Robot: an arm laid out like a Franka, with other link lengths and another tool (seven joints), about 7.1 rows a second.
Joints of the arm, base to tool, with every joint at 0 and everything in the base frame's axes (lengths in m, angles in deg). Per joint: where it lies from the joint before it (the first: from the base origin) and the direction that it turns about. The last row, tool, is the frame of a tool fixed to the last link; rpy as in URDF.
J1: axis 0 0 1 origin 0.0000 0.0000 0.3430
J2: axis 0 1 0 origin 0.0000 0.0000 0.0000
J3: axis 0 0 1 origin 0.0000 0.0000 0.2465
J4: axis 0 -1 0 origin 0.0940 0.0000 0.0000
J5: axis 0 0 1 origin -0.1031 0.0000 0.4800
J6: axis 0 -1 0 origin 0.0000 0.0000 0.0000
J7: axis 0 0 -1 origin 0.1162 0.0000 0.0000
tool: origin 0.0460 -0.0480 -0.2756 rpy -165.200 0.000 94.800
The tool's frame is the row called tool.
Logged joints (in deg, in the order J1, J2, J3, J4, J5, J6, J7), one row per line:
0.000, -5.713, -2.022, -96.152, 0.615, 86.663, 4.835
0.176, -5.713, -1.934, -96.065, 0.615, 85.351, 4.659
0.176, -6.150, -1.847, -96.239, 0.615, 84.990, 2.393
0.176, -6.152, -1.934, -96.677, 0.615, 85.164, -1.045
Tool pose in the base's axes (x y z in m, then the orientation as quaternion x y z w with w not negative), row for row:
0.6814, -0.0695, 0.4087, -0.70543, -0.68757, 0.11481, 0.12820
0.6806, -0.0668, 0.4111, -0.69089, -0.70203, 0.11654, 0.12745
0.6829, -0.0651, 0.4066, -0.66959, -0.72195, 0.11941, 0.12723
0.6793, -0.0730, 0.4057, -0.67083, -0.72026, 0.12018, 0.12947
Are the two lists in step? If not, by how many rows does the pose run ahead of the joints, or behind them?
The pose runs 1 row ahead of the joints: the pose in row i belongs to the joints in row i + 1.
